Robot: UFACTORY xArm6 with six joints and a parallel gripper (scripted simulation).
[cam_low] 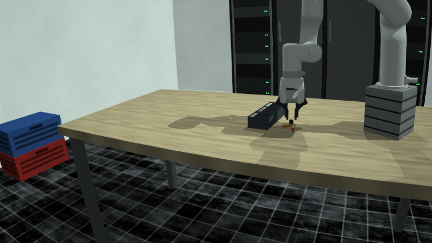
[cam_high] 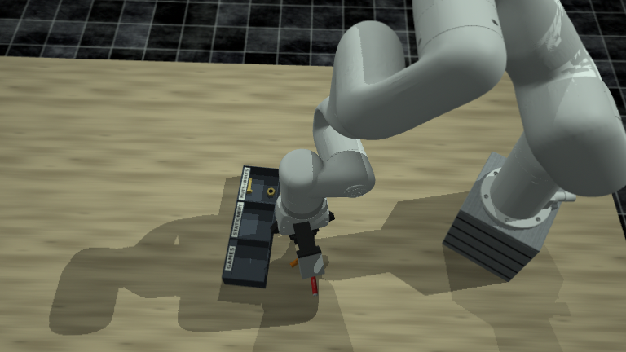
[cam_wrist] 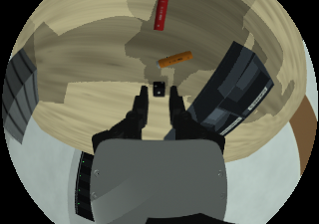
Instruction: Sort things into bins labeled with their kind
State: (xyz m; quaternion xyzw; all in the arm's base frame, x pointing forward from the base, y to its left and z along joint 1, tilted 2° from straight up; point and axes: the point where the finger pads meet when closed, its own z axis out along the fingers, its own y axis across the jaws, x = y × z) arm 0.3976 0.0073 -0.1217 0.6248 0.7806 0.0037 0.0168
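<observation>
My hand is 3 cm above the black die. Round my hand: dark three-part bin (10 cm ahead, 3 cm to the right, 2 cm below); red cylinder (2 cm behind, 10 cm to the left, 4 cm below); orange stick (1 cm ahead, 5 cm to the left, 4 cm below).
</observation>
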